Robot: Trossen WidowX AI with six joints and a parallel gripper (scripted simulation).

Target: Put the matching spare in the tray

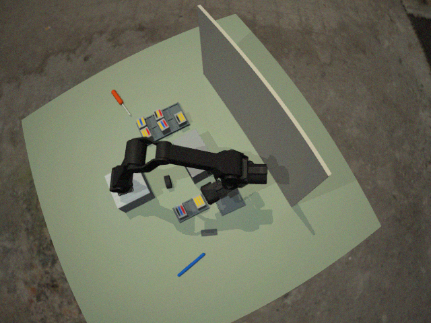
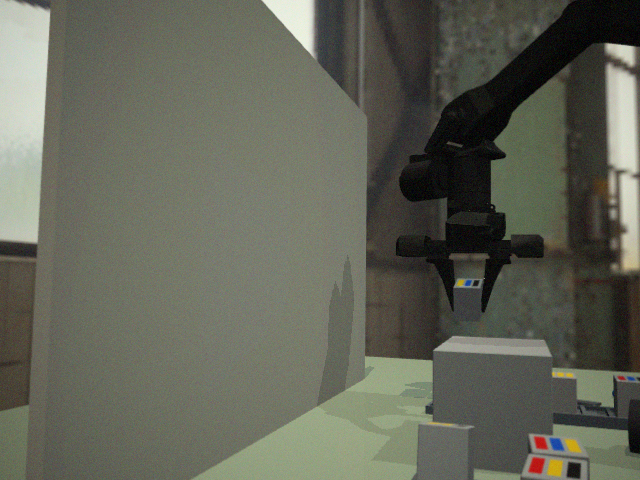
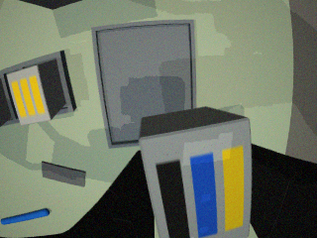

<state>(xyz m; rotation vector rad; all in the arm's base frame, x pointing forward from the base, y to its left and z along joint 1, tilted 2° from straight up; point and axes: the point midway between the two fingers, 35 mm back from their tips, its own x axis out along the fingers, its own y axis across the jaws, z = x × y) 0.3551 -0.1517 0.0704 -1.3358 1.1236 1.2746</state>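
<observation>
The grey tray lies 120 mm below my gripper tip and 10 mm behind it. Also, from my gripper tip: black tape roll (200 mm behind, 130 mm to the left, 100 mm below); then dark panel (210 mm to the left, 160 mm ahead, 100 mm above); then mounted unit (190 mm to the left, 70 mm below, 70 mm behind).
</observation>
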